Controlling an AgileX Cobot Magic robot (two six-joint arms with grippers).
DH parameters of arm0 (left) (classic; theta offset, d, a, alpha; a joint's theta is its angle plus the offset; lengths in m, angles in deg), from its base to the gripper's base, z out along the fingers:
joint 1: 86.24 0.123 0 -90
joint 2: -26.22 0 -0.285 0
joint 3: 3.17 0 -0.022 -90
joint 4: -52.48 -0.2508 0 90
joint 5: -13.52 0 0.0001 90
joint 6: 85.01 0.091 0 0
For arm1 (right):
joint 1: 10.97 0.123 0 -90
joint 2: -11.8 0 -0.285 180
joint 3: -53.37 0 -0.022 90
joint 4: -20.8 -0.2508 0 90
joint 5: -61.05 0 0.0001 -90
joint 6: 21.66 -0.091 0 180
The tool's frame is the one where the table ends.
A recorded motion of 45 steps. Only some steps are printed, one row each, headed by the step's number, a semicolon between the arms.
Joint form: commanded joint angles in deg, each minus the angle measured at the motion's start. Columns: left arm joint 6, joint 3, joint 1, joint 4, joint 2, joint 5; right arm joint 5, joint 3, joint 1, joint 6, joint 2, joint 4.
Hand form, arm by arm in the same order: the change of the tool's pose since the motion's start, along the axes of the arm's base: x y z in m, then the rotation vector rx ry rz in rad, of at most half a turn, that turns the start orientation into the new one. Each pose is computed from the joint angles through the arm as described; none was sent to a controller.
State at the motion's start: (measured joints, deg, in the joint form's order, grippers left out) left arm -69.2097 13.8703 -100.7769 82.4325 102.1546 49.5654; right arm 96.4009 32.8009 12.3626 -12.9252 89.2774 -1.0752
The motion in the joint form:
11: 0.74 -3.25 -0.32 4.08 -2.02 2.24; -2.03 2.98 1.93 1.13 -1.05 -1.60
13: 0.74 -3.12 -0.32 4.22 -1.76 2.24; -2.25 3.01 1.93 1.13 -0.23 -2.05
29: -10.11 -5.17 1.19 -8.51 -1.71 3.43; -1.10 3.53 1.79 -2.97 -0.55 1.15
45: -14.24 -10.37 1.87 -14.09 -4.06 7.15; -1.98 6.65 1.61 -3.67 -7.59 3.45
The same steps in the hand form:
11: -0.0108 -0.0036 0.0268 -0.0750 -0.0454 -0.0326; -0.0032 0.0084 0.0242 0.0544 -0.0932 0.0291
13: -0.0098 -0.0040 0.0250 -0.0758 -0.0382 -0.0324; -0.0001 0.0101 0.0211 0.0570 -0.0807 0.0264
29: -0.0051 0.0124 0.0291 0.0033 -0.0209 0.0922; -0.0007 0.0069 0.0231 0.0493 -0.0637 -0.0055
45: -0.0182 0.0225 0.0614 0.0270 -0.0845 0.1338; -0.0260 -0.0083 0.0714 0.1024 -0.2483 -0.0179

